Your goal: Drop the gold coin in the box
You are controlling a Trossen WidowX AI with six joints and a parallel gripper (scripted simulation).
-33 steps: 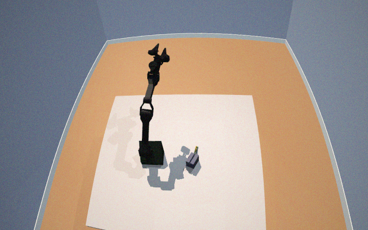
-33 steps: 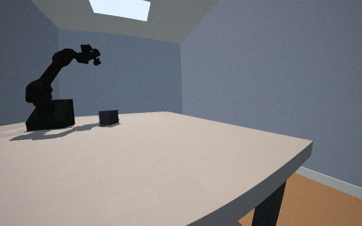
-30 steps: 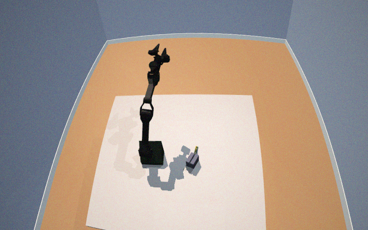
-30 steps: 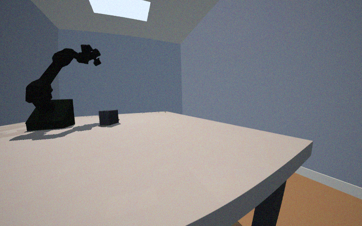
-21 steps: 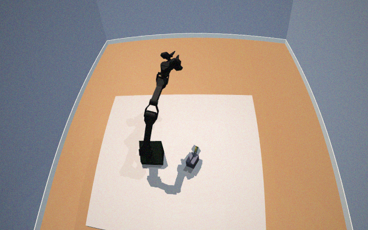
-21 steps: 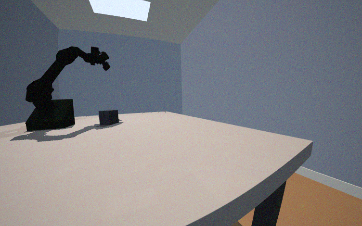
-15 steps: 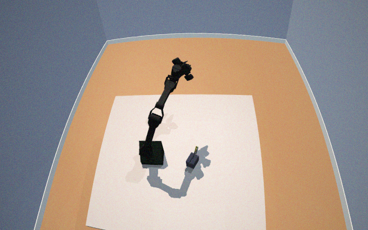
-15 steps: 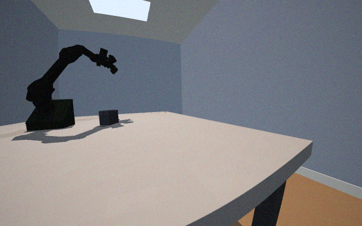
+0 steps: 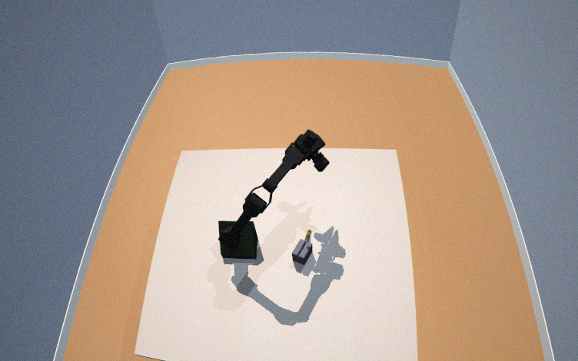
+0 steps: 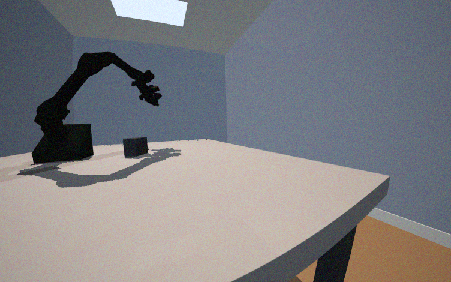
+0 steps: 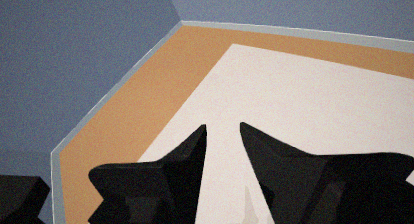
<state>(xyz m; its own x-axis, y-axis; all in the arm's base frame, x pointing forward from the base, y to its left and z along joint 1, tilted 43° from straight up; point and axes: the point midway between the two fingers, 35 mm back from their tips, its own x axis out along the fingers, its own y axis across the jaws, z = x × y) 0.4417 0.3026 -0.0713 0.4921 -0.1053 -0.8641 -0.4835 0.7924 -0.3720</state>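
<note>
My gripper tip is now 26 cm to the left of the gold coin, 26 cm above it and 10 cm past it.
</note>
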